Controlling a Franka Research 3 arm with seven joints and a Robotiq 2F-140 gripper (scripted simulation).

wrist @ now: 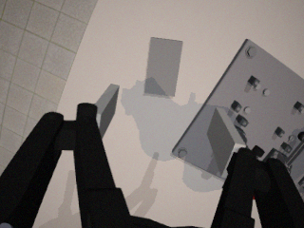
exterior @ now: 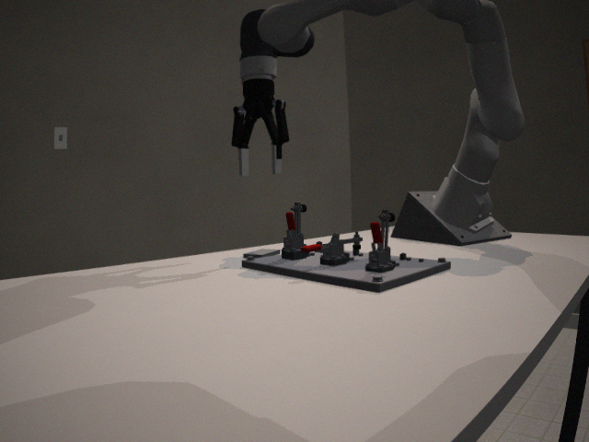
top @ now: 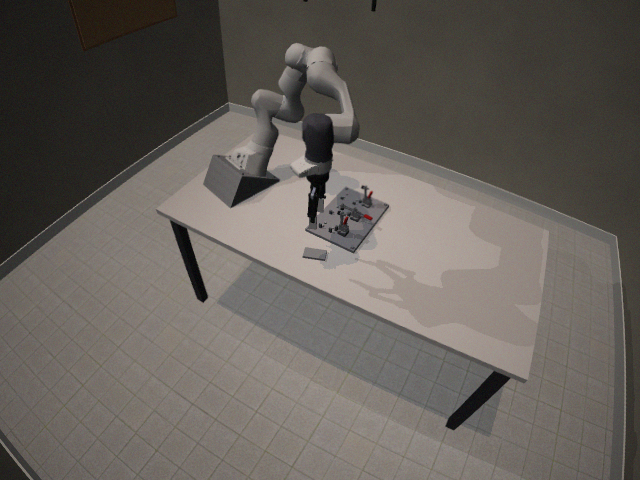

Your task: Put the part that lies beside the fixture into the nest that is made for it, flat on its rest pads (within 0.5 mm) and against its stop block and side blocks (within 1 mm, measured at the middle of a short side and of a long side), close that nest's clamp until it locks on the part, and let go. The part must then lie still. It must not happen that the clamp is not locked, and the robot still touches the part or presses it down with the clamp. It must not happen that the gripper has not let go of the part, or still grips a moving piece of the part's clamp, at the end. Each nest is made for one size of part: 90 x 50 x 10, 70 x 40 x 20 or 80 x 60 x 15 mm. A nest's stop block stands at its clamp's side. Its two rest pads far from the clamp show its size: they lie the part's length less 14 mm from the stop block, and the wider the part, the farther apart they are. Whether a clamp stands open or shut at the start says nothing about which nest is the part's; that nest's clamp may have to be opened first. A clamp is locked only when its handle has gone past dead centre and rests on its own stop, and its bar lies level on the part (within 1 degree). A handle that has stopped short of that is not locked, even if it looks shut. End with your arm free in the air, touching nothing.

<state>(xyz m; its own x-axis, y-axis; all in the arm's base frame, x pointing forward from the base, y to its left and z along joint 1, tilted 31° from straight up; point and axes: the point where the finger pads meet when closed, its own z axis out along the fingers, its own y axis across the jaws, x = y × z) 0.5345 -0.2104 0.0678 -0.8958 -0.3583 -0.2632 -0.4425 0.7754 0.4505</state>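
Right now the grey block part is 210 mm below my hand. Round my hand: fixture (30 mm behind, 260 mm to the left, 210 mm below).
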